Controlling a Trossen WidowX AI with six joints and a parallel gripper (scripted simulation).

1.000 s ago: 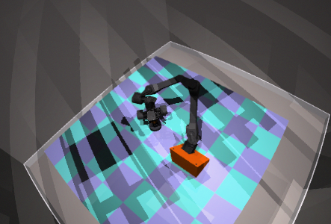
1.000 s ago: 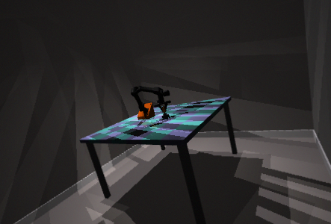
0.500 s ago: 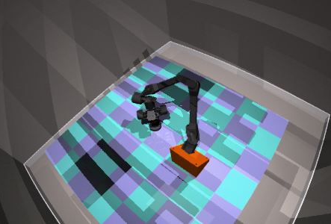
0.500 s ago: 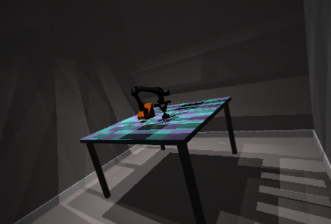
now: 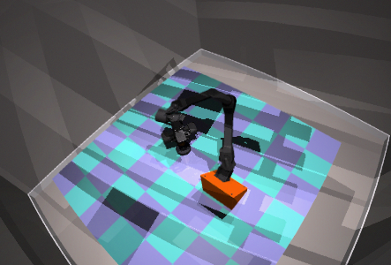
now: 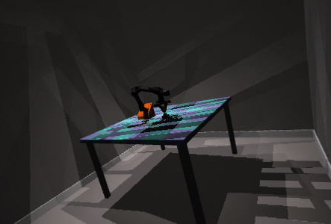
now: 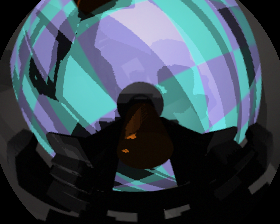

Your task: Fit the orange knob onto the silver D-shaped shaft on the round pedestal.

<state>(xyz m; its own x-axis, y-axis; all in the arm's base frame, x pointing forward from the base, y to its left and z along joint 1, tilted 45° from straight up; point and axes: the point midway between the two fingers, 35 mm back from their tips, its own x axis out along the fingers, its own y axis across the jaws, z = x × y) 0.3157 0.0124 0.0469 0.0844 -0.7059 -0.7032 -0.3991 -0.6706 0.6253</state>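
Right now the orange knob is 3 cm above my gripper tip. From my gripper tip the other things lie so: dark round pedestal: 4 cm below.
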